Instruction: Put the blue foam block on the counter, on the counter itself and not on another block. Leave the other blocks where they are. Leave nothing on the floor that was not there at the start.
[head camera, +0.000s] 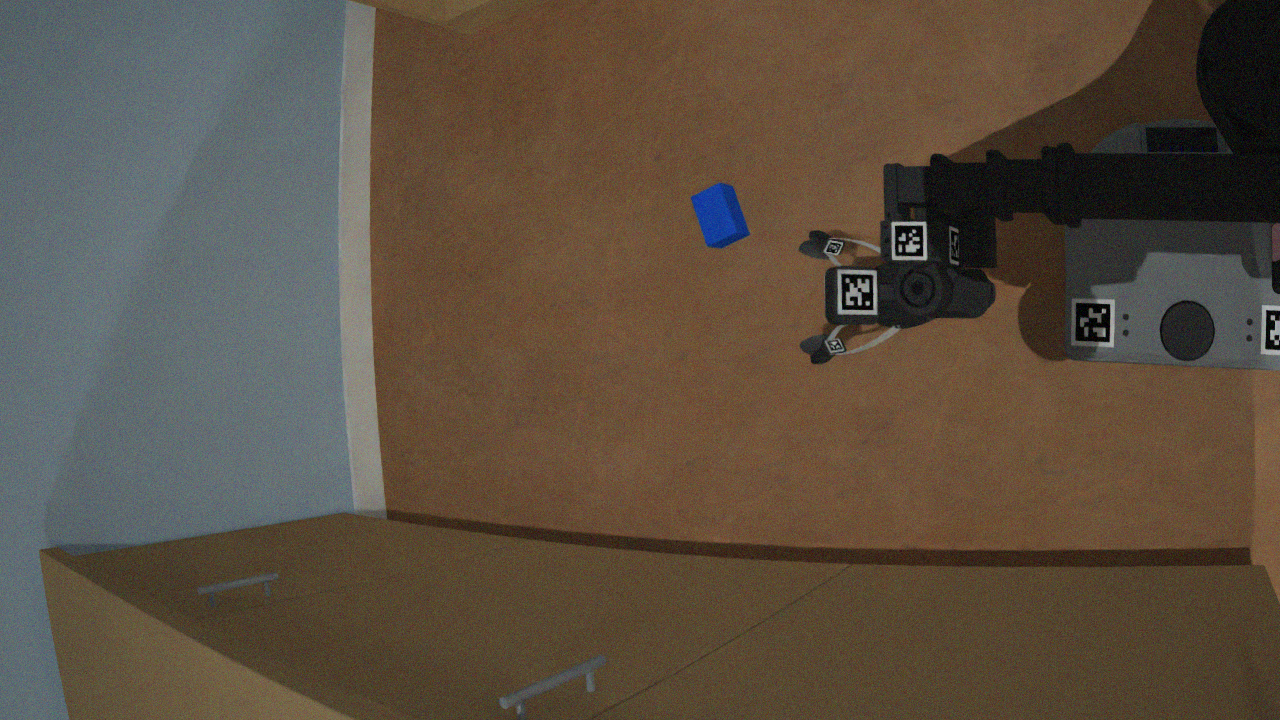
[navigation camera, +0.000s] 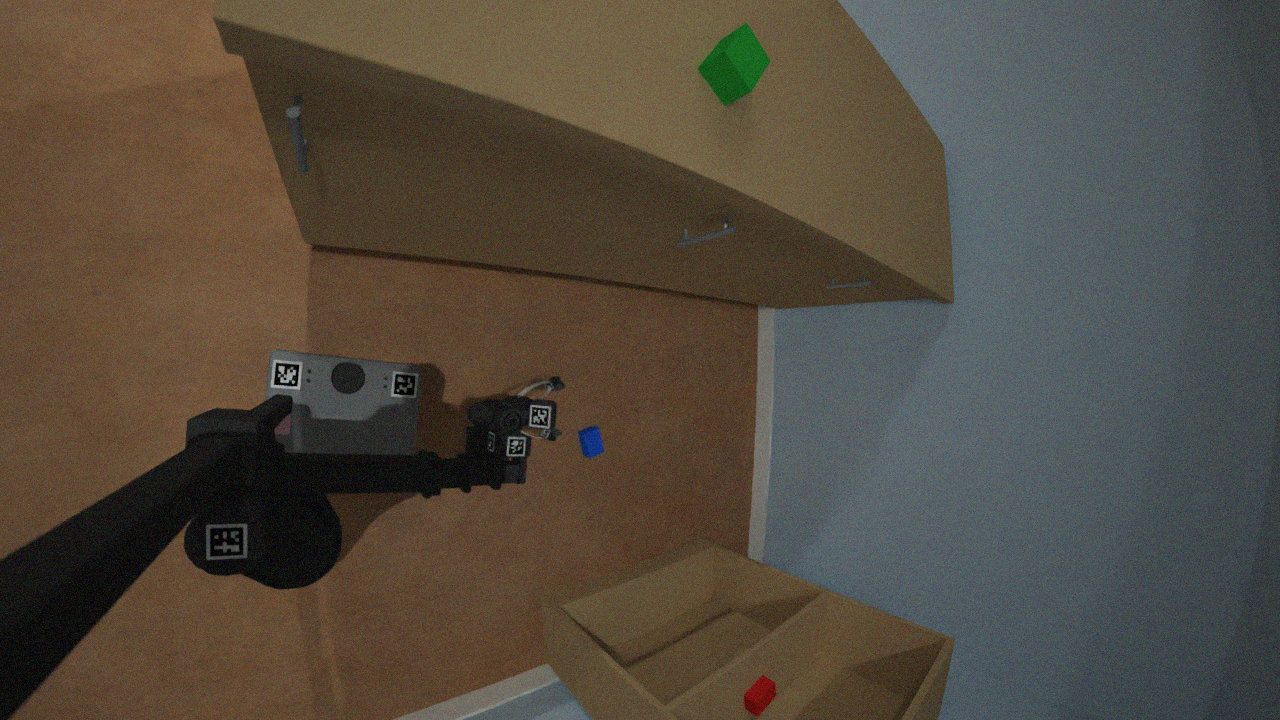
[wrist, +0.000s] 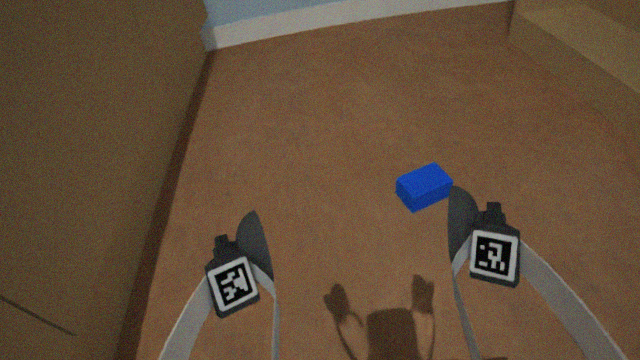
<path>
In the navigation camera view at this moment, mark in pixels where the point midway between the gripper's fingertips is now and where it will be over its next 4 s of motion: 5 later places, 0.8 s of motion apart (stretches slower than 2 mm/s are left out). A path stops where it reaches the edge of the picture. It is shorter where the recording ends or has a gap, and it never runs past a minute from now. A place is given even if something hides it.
My gripper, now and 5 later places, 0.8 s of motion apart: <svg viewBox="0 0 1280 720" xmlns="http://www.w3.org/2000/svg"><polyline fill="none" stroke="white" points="558,408 543,465 486,547 390,603 332,615 354,612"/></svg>
</path>
